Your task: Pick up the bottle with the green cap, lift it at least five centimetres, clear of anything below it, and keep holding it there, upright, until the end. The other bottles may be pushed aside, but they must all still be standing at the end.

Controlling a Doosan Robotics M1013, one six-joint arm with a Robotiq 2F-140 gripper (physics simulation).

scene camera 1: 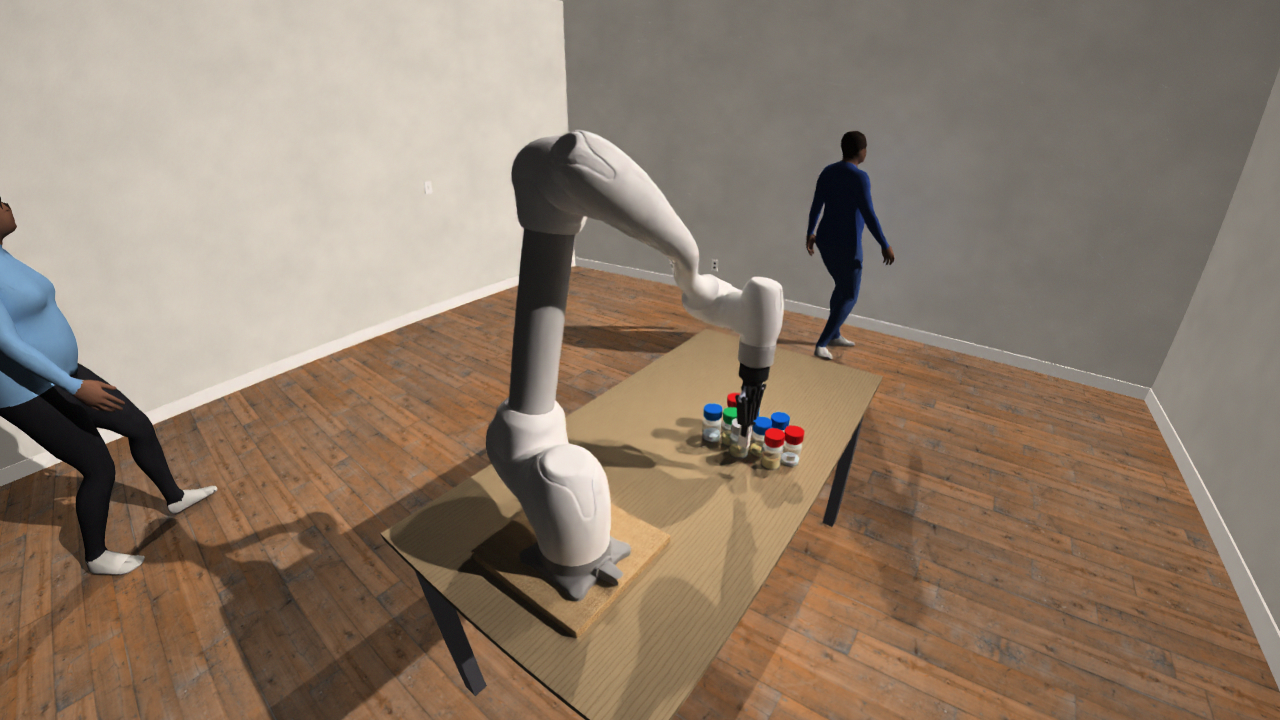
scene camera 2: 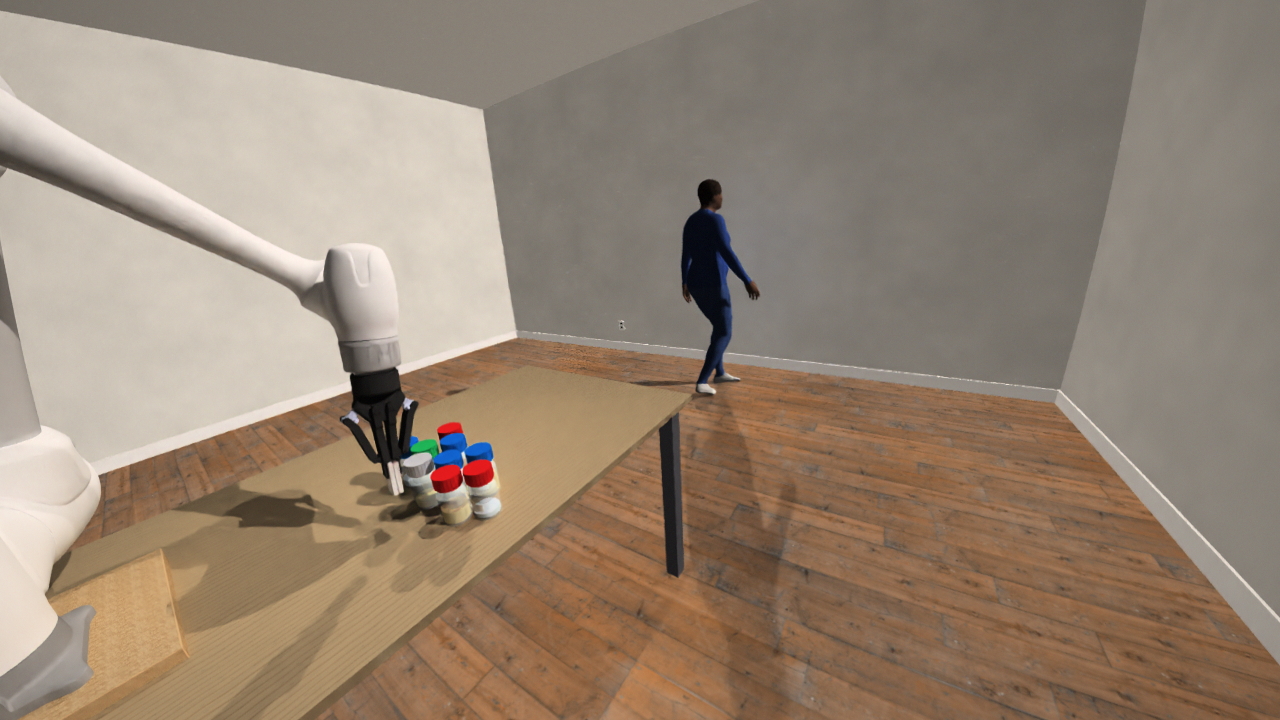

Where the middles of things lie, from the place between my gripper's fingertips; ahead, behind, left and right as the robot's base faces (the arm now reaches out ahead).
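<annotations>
Position of my hand relative to the grey-capped bottle (scene camera 2: 419, 467): 40 mm to the right of it, 70 mm short of it, 30 mm above it.
</annotations>
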